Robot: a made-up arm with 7 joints.
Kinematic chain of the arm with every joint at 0, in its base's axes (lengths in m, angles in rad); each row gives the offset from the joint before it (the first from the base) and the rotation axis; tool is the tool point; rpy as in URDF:
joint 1: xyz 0 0 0.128 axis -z
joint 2: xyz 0 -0.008 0.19 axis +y
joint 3: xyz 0 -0.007 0.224 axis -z
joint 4: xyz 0 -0.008 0.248 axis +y
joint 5: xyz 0 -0.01 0.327 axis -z
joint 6: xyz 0 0 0.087 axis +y
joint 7: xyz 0 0 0.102 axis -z
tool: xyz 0 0 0 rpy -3.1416 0 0
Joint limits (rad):
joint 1: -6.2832..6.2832
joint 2: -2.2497..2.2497
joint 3: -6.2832..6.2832
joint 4: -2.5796..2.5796
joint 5: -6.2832..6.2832
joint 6: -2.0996..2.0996
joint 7: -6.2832..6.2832
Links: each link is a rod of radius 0.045 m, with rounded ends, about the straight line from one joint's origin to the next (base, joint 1, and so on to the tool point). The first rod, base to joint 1, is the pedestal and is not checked.
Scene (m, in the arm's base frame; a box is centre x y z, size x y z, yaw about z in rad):
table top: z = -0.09
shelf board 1: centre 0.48 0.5 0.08 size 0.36 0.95 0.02 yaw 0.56
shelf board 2: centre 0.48 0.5 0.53 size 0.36 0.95 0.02 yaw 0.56
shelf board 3: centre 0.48 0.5 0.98 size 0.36 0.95 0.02 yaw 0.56
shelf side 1: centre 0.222 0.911 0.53 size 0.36 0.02 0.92 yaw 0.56
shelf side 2: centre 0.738 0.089 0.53 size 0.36 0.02 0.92 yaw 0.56
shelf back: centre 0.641 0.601 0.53 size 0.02 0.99 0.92 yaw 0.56
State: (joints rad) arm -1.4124 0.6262 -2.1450 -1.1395 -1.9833 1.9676 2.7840
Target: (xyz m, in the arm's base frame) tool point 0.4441 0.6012 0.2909
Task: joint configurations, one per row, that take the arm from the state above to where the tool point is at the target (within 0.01 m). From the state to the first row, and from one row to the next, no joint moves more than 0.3 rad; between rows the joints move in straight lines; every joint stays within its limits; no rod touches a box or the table.
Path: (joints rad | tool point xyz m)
1: -1.5146 0.4262 -2.2462 -1.3001 -2.0270 2.0116 2.7840 | 0.3636 0.3634 0.7282
2: -1.6169 0.2263 -2.3475 -1.4606 -2.0706 2.0556 2.7840 | 0.3062 0.3293 0.7271
3: -1.7191 0.0263 -2.4487 -1.6212 -2.1143 2.0996 2.7840 | 0.2487 0.2908 0.7198
4: -1.7552 0.2506 -2.4796 -1.7217 -2.1416 2.0776 2.7840 | 0.2123 0.3727 0.6157
5: -1.7913 0.4749 -2.5106 -1.8222 -2.1690 2.0556 2.7840 | 0.1758 0.4163 0.5018
6: -1.8274 0.6992 -2.5415 -1.9227 -2.1963 2.0335 2.7840 | 0.1436 0.4227 0.3901
7: -1.8635 0.9235 -2.5724 -2.0232 -2.2237 2.0115 2.7840 | 0.1184 0.3970 0.2909
8: -1.7372 1.0169 -2.5290 -1.7685 -2.1643 1.9548 2.7840 | 0.1953 0.4692 0.2805
9: -1.6110 1.1103 -2.4856 -1.5138 -2.1048 1.8980 2.7840 | 0.2795 0.5273 0.2790
10: -1.4848 1.2037 -2.4422 -1.2592 -2.0454 1.8413 2.7840 | 0.3644 0.5710 0.2836
11: -1.3585 1.2971 -2.3987 -1.0045 -1.9859 1.7846 2.7840 | 0.4441 0.6012 0.2909

